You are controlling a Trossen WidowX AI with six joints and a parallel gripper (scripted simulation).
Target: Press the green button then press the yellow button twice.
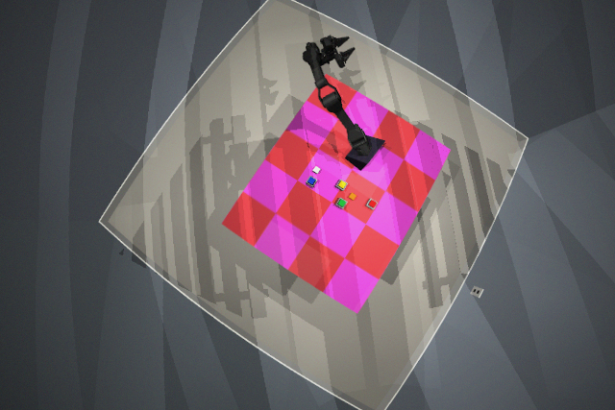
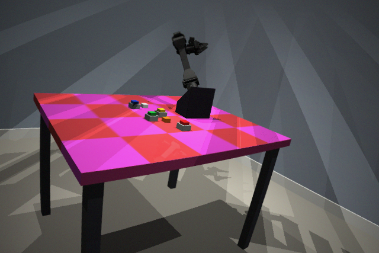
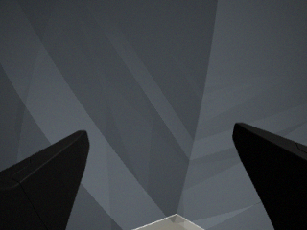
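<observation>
Right now my gripper tip is 650 mm short of the green button, 370 mm above it and 300 mm to the right of it. Round my gripper tip: white block: 540 mm ahead, 400 mm below, 100 mm to the left; then yellow button: 560 mm ahead, 370 mm below, 260 mm to the left; then blue button: 620 mm ahead, 370 mm below, 100 mm to the left.
</observation>
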